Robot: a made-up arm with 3 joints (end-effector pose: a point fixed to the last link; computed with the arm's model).
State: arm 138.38 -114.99 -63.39
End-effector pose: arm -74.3 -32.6 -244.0 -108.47 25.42 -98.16
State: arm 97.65 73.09 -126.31
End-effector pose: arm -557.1 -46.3 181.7 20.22 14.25 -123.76
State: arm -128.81 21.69 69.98
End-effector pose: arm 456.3 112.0 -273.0 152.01 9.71 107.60
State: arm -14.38 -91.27 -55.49
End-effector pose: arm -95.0 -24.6 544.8 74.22 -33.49 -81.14
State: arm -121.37 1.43 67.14
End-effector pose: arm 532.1 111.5 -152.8 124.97 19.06 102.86
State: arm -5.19 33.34 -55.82
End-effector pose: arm 145.7 -24.9 657.0 -33.38 20.48 -62.02
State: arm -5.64 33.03 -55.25
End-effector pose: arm 149.7 -24.3 656.1 -33.33 20.86 -61.56
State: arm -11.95 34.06 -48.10
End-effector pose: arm 215.5 -16.2 629.4 -37.63 28.72 -58.07
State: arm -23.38 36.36 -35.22
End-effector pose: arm 322.2 0.2 562.3 -44.67 44.88 -54.48
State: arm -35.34 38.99 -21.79
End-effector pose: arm 412.0 18.9 472.5 -52.92 63.39 -55.96
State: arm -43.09 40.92 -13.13
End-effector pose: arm 457.3 31.3 406.4 -65.21 75.59 -65.90
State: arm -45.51 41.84 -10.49
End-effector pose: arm 469.2 35.1 384.0 -75.74 79.18 -75.98
